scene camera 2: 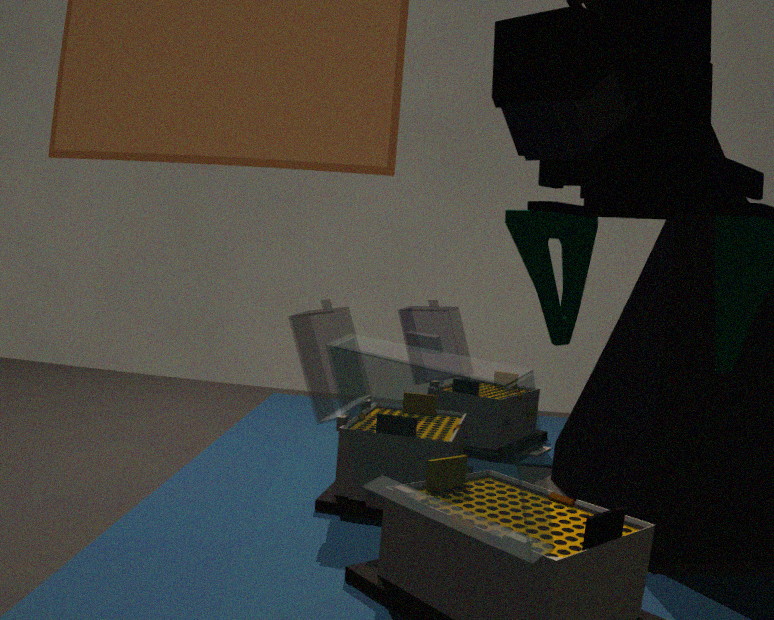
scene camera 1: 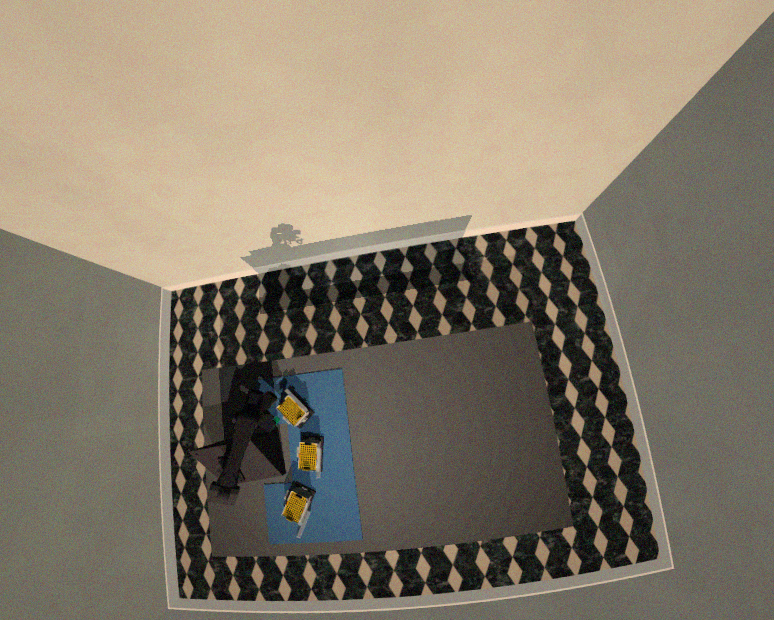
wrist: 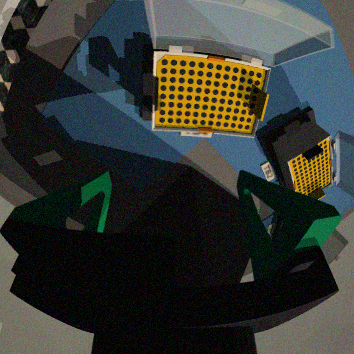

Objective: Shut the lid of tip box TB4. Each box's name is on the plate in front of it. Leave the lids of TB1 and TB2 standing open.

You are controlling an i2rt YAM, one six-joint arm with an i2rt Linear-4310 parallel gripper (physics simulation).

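Where they show: gripper, fingertip midpoint: (scene camera 2: 636, 357) (scene camera 1: 271, 413) (wrist: 173, 177); arm's base, link origin: (wrist: 177, 286).
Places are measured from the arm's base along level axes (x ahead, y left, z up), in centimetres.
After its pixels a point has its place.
Observation:
Tip box TB4 (scene camera 1: 292, 410) {y 25.0, x 26.1, z -6.6 cm} (scene camera 2: 478, 555) (wrist: 207, 95) {y 25.1, x 25.1, z -6.7 cm} holds a yellow perforated rack; its nameplate (wrist: 196, 133) {y 19.7, x 20.5, z -12.2 cm} is too oblique to read. Its clear lid (scene camera 2: 387, 374) {y 30.3, x 32.3, z 1.0 cm} (wrist: 240, 30) {y 29.2, x 30.9, z -3.3 cm} stands open on the side away from the arm. TB2 (scene camera 1: 309, 455) {y 5.0, x 34.1, z -6.7 cm} (scene camera 2: 394, 458) (wrist: 311, 167) {y 6.0, x 33.3, z -6.7 cm} has its lid (scene camera 2: 310, 355) {y 10.1, x 40.7, z -1.1 cm} (wrist: 345, 160) {y 4.4, x 39.7, z -4.8 cm} open. TB1 (scene camera 1: 296, 506) (scene camera 2: 497, 419) has its lid (scene camera 2: 436, 322) {y -22.9, x 33.4, z 0.3 cm} open; in the wrist view a finger mostly hides it. My gripper (scene camera 2: 646, 355) {y 24.7, x 20.0, z 2.3 cm} (wrist: 173, 177) {y 24.7, x 20.0, z 2.3 cm} is open and empty, above and to the arm side of TB4.
The boxes stand in a row on a blue mat (scene camera 1: 339, 510) {y -20.9, x 45.6, z -12.4 cm} (scene camera 2: 161, 516) {y 18.2, x 48.6, z -12.4 cm} on the dark table (scene camera 1: 452, 439) {y 9.5, x 98.2, z -12.7 cm}. TB2 stands between TB4 and TB1. The black arm (scene camera 1: 239, 445) {y 17.7, x 24.1, z 32.1 cm} is on the left in scene camera 1. An orange board (scene camera 2: 226, 83) hangs on the wall.

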